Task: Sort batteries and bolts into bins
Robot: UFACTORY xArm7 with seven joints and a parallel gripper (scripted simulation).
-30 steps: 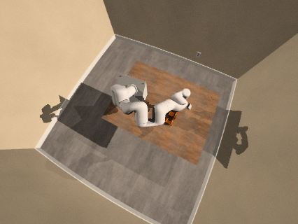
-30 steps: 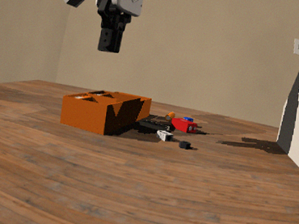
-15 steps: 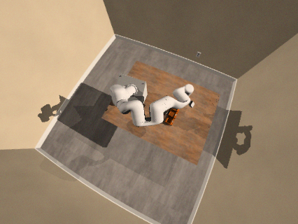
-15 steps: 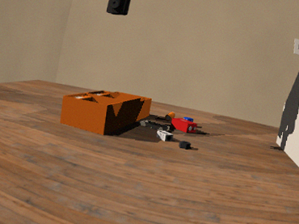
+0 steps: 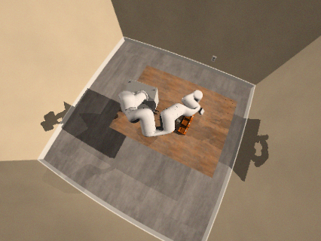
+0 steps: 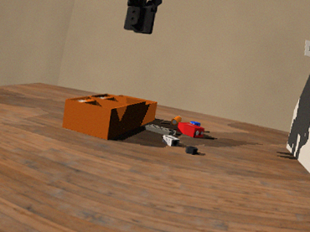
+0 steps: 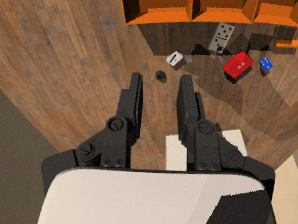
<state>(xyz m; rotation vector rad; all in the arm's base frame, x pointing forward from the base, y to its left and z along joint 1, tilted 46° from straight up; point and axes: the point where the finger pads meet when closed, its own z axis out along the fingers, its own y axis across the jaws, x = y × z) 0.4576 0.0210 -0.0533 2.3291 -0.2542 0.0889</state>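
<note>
Right now the small black piece is 190 mm below my hand, 120 mm behind it and 20 mm to the left of it. The rest, counted from my hand: orange bin 170 mm below, 90 mm to the right, 30 mm ahead; red block 180 mm below, 120 mm to the right, 110 mm behind; pale grey block 180 mm below, 80 mm behind, 10 mm to the right.
</note>
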